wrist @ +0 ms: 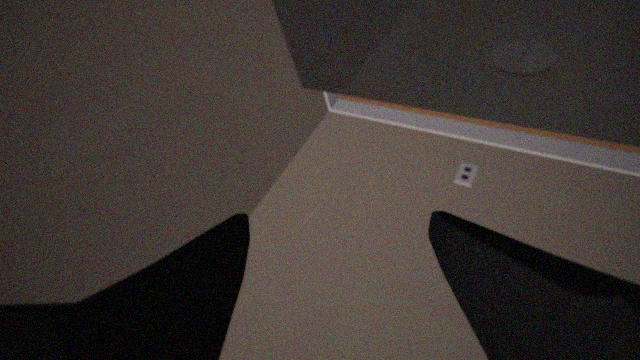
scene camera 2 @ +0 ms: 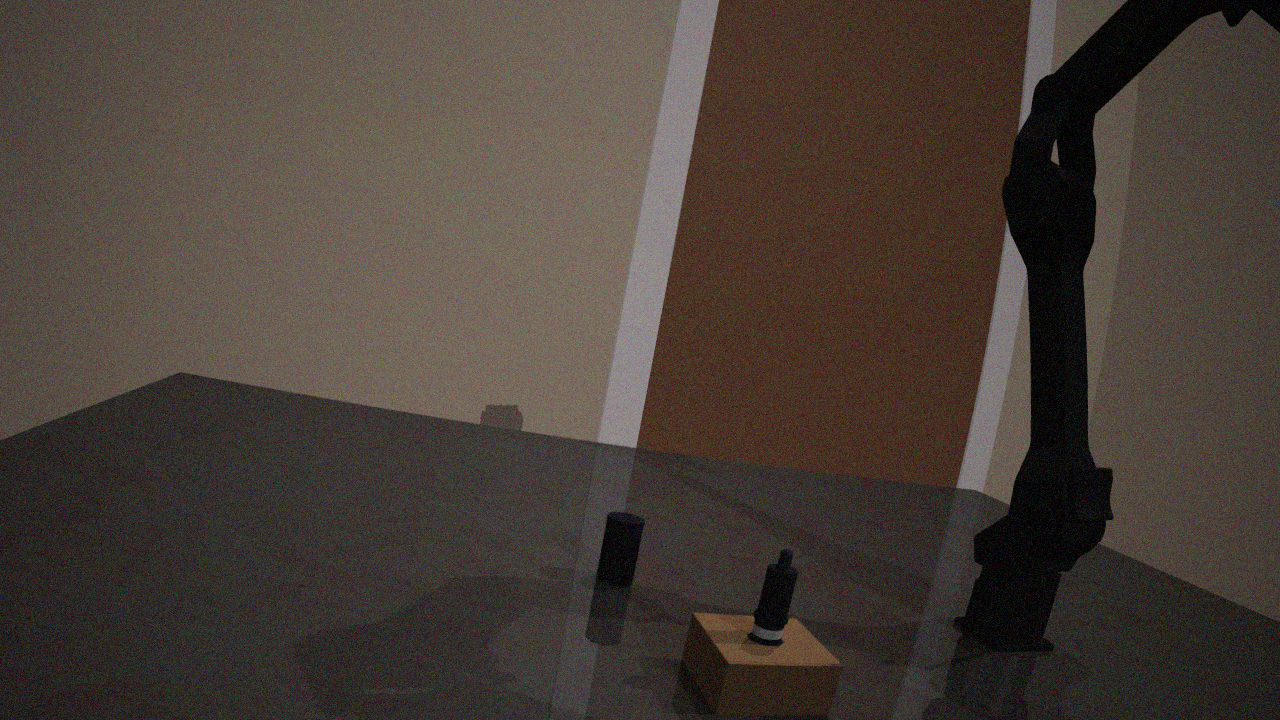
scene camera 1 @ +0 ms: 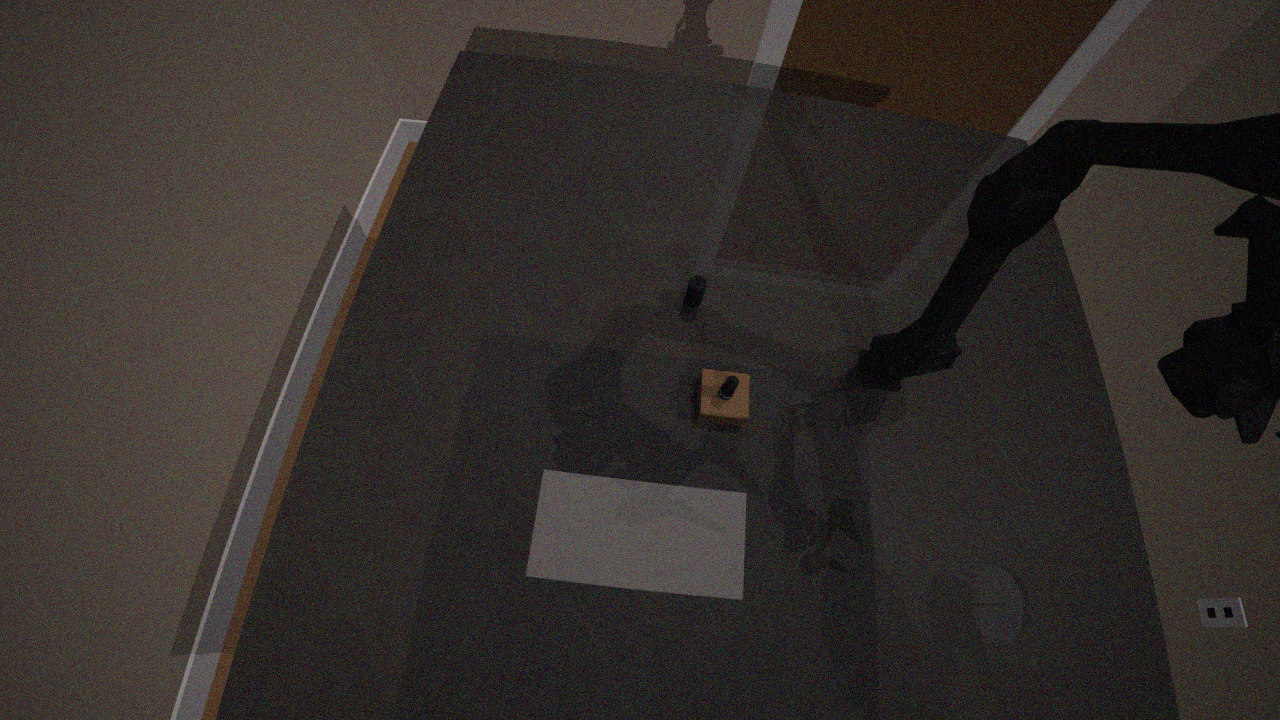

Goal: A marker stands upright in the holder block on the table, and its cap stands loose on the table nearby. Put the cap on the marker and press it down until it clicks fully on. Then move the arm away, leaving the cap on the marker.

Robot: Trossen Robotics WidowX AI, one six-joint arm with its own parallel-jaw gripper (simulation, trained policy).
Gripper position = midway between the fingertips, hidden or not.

Observation:
In view: the gripper [wrist: 340,224] and a dark cap [scene camera 2: 622,537].
The wrist view does not show the dark cap: it is out of frame.

